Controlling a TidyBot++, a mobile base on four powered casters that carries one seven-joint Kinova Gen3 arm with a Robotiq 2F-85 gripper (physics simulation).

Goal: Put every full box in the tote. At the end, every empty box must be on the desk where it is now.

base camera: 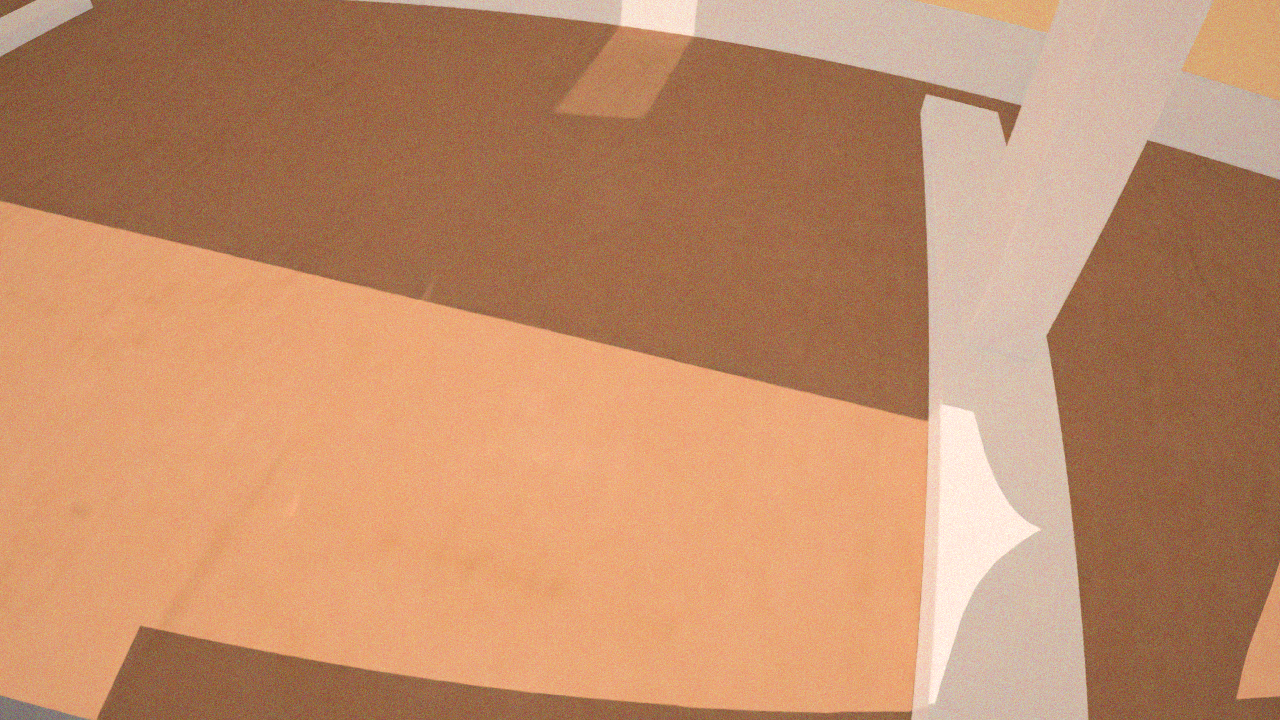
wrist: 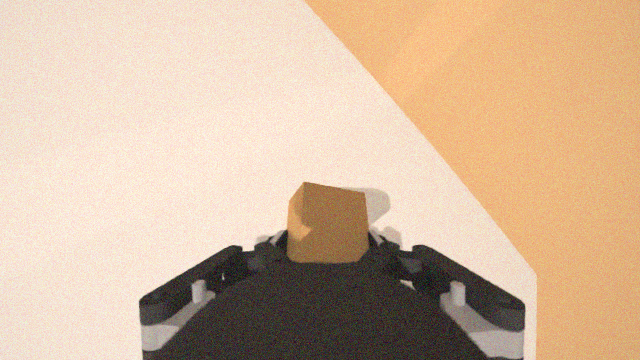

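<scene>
An orange-brown box point(wrist: 335, 215) stands on the pale desk top point(wrist: 150, 125), low in the middle of the wrist view. My gripper point(wrist: 326, 240) is shut on this box, with one fingertip against its left side and one against its right side. The fingertips are partly hidden behind the box and the dark gripper body. The top of the box looks plain, and I cannot tell whether it is full or empty. The tote does not show in either view, and the box and gripper do not show in the base camera view.
The desk edge runs diagonally down the right of the wrist view, with the orange floor point(wrist: 560, 125) beyond it. In the base camera view a pale upright post point(base camera: 993, 376) stands close at the right, and a slanted pale bar point(base camera: 1100, 116) crosses its upper part.
</scene>
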